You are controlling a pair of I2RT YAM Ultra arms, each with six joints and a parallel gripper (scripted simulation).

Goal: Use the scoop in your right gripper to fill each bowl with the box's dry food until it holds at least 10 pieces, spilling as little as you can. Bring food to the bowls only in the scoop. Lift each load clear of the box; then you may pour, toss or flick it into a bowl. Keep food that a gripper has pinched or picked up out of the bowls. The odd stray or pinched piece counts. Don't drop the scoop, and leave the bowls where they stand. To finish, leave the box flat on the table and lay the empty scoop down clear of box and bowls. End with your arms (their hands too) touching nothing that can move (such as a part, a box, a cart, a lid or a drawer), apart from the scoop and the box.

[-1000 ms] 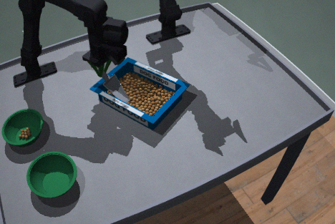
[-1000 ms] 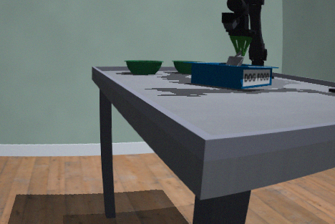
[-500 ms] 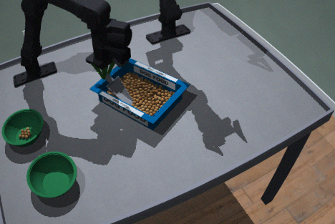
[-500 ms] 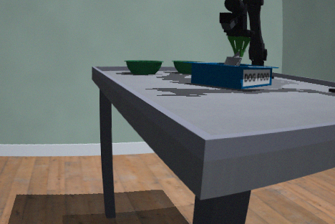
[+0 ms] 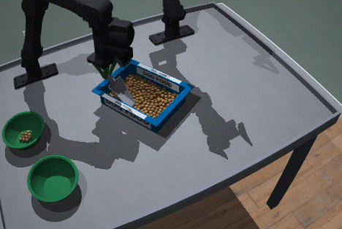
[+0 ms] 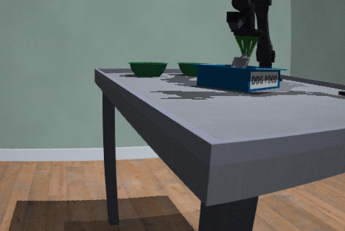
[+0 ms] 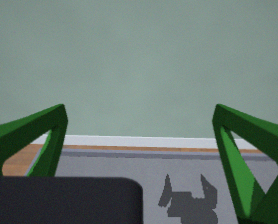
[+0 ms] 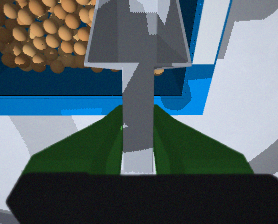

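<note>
Now: right hand 7 cm short of the box, 10 cm to the right of it and 6 cm above it. The rest, counted from my right hand: grey scoop 3 cm ahead, 2 cm to the left, 3 cm below.
</note>
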